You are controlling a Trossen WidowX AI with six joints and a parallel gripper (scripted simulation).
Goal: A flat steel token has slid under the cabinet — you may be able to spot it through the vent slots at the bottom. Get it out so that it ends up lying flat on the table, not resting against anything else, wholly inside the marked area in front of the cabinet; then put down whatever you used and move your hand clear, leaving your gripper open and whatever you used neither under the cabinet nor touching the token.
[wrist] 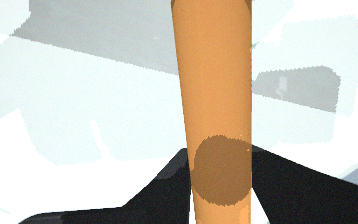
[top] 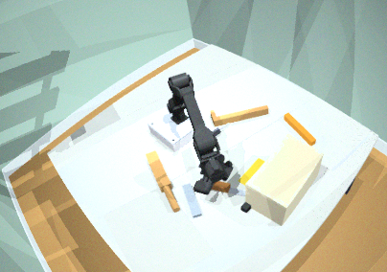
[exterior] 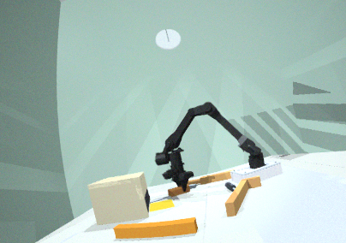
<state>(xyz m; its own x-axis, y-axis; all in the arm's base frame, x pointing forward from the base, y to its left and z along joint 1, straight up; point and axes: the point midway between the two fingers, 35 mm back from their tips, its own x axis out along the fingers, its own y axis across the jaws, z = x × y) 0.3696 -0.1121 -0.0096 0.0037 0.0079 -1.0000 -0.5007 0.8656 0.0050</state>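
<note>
The grey flat bar lies 11 cm to the right of my gripper tip and 1 cm ahead of it. Also, from my gripper tip: orange paddle (15 cm to the right, 12 cm behind, 1 cm above); orange bar (50 cm to the left, 6 cm ahead, 1 cm above).
</note>
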